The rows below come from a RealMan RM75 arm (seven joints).
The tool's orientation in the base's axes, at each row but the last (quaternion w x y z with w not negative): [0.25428, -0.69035, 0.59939, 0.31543]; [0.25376, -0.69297, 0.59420, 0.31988]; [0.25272, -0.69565, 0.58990, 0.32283]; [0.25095, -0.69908, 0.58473, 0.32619]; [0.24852, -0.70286, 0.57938, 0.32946]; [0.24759, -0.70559, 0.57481, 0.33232]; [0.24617, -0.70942, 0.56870, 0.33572]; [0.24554, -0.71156, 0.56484, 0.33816]
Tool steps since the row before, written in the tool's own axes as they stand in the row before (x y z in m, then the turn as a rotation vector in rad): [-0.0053, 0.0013, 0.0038, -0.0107, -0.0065, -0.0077]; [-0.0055, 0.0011, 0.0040, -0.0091, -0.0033, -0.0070]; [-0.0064, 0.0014, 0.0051, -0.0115, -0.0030, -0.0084]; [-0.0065, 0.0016, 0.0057, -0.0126, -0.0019, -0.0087]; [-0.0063, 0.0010, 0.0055, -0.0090, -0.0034, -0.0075]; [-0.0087, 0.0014, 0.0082, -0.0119, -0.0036, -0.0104]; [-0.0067, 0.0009, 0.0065, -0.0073, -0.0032, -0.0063]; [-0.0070, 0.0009, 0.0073, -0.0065, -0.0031, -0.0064]
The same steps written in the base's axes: [-0.0022, 0.0061, 0.0014, 0.0065, 0.0025, 0.0129]; [-0.0021, 0.0064, 0.0015, 0.0034, 0.0014, 0.0114]; [-0.0028, 0.0077, 0.0014, 0.0031, 0.0019, 0.0141]; [-0.0032, 0.0081, 0.0012, 0.0020, 0.0022, 0.0151]; [-0.0026, 0.0079, 0.0011, 0.0036, 0.0011, 0.0116]; [-0.0039, 0.0113, 0.0012, 0.0040, 0.0009, 0.0157]; [-0.0030, 0.0088, 0.0008, 0.0034, 0.0008, 0.0095]; [-0.0033, 0.0096, 0.0006, 0.0034, 0.0002, 0.0090]
